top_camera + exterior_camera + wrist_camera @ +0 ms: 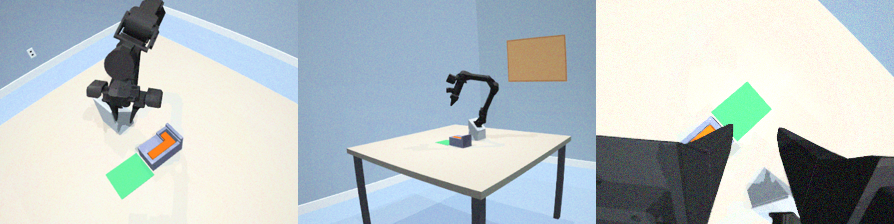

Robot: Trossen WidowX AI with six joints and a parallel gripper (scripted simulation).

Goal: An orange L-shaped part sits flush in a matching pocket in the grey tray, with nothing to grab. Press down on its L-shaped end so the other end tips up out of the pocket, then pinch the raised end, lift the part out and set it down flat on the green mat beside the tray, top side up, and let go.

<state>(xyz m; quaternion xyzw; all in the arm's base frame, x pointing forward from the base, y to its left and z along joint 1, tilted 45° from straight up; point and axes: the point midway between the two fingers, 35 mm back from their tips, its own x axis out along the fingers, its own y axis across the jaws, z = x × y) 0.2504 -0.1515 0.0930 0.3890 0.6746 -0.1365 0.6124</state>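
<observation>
My gripper tip is now 25 cm above the orange L-shaped part, 12 cm to the right of it and 2 cm short of it. Round my gripper tip: green mat 31 cm below, 5 cm to the right, 2 cm ahead.
</observation>
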